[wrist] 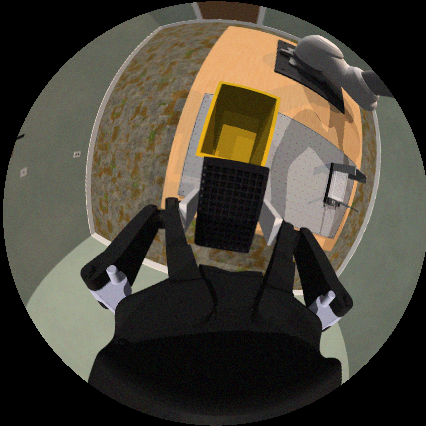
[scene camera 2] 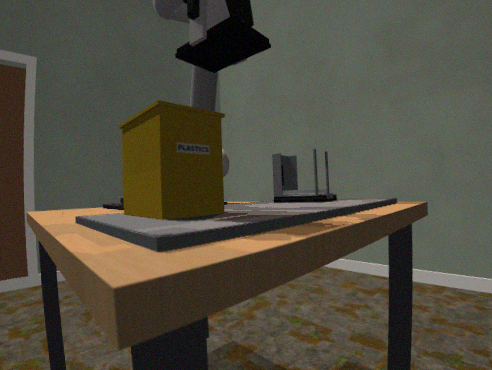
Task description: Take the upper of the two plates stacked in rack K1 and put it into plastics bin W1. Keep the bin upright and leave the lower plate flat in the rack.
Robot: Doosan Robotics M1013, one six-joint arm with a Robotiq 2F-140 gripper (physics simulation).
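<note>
My gripper is shut on the upper plate, a black rectangular plate with a grid of wells, its pale pads on two opposite sides. The plate looks roughly level. In the scene view it hangs well above yellow plastics bin W1, which stands upright and open. In the wrist view the plate overlaps the bin's near rim, the bin's interior showing beyond it. Rack K1 stands apart from the bin; a pale plate lies flat low in it, apparently the lower plate.
The bin and rack stand on a grey perforated board on a wooden table. Thin upright posts rise at the rack. The arm's base stands on a dark mounting plate at the far side.
</note>
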